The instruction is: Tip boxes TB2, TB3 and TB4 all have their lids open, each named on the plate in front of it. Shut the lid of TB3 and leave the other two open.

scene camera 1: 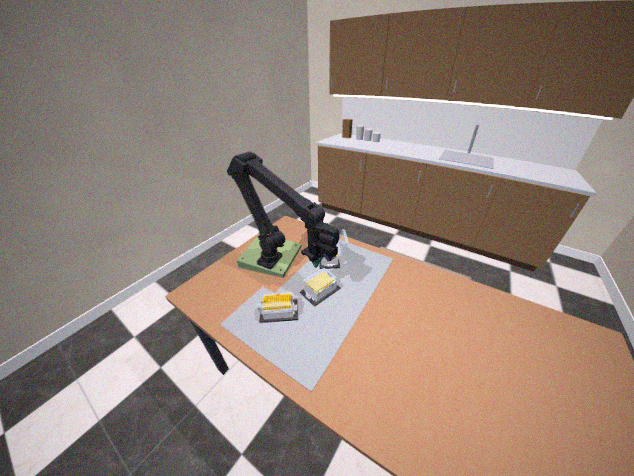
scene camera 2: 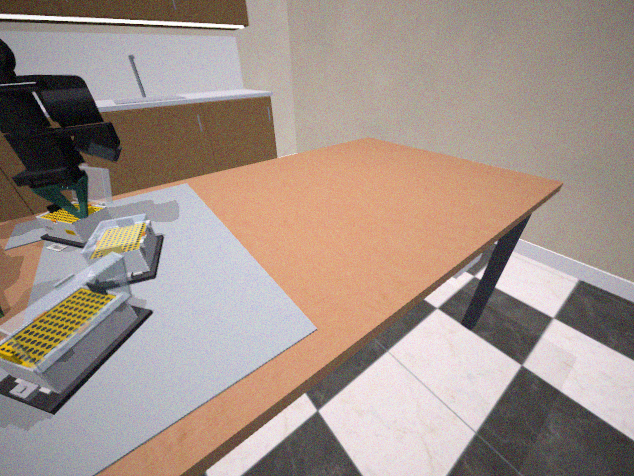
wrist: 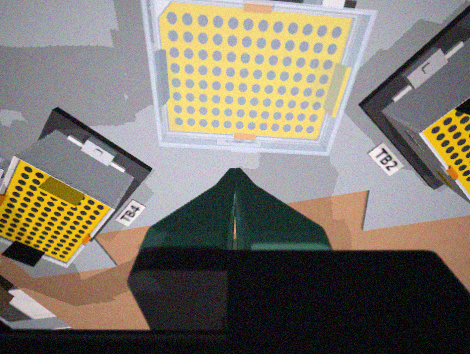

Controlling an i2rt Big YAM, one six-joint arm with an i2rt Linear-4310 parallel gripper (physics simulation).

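Places are measured from the arm's base along level axes (x back, y up, z left), in centimetres.
Pixels of known places: gripper, fingertip midpoint: (scene camera 1: 315, 267) (scene camera 2: 83, 217) (wrist: 235, 177); arm's base, origin of the base link: (scene camera 1: 269, 259).
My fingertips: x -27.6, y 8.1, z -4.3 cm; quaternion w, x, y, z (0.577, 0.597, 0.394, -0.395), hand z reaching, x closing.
Note:
Ahead of a thing's pixels: the offset from my fingertips to its top centre. "*": to the spot under its first point. Level surfaces: height alone.
Tip box TB3 @[dx -2.3, dy -3.5, dz -2.0 cm] (scene camera 1: 320, 285) (scene camera 2: 120, 240) (wrist: 245, 75), the middle box, has its clear lid lying down over the yellow rack; whether it is fully seated I cannot tell. Its name plate is hidden. TB2 @[* dx +3.2, dy +0.8, dz -26.3 cm] (scene camera 1: 278, 308) (scene camera 2: 61, 327) (wrist: 454, 145), at the right in the wrist view, has its clear lid @[* dx +0.8, dy +2.0, dz -25.5 cm] (scene camera 2: 110, 271) standing open. TB4 @[dx +2.2, dy -4.6, dz +19.6 cm] (scene camera 1: 330, 264) (scene camera 2: 69, 225) (wrist: 50, 210), at the left there, also has its lid @[dx -4.9, dy +4.1, dz +23.0 cm] (scene camera 1: 344, 238) (scene camera 2: 98, 184) standing open. My gripper (scene camera 1: 315, 263) (scene camera 2: 81, 216) (wrist: 235, 177) is shut and empty, on the robot-base side of TB3.
The boxes stand on a grey mat @[dy -11.2 cm] (scene camera 1: 312, 358) (scene camera 2: 230, 348) on the wooden table @[dy -11.5 cm] (scene camera 1: 460, 358) (scene camera 2: 358, 230). The green base plate (scene camera 1: 248, 261) of the arm is on the table behind the mat. Name plates for TB2 @[* dx +11.3, dy -11.0, dz -13.7 cm] (wrist: 385, 159) and TB4 @[* dx +7.1, dy -11.0, dz +17.0 cm] (wrist: 131, 212) lie beside their boxes.

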